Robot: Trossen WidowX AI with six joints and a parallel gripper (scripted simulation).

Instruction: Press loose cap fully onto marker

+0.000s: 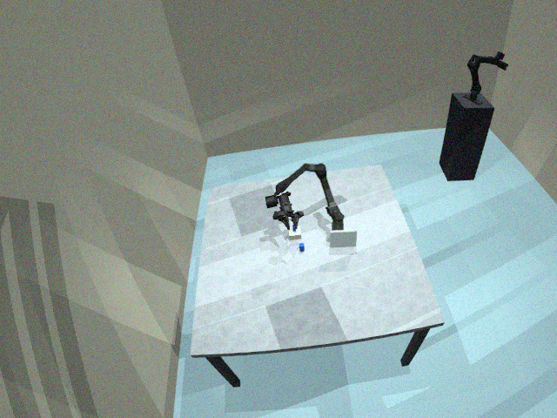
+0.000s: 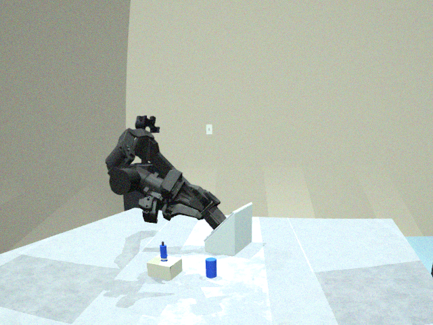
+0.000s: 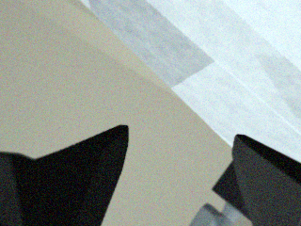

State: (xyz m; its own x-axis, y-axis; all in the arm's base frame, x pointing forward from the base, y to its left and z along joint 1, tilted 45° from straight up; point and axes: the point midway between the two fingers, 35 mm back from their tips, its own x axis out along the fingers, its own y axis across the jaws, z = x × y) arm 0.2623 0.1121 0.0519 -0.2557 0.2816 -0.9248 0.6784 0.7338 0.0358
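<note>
Right now my gripper tip is 160 mm above the marker cap and 40 mm past it. Also, from my gripper tip: cream holder block 160 mm below, 120 mm to the right, 10 mm ahead.
</note>
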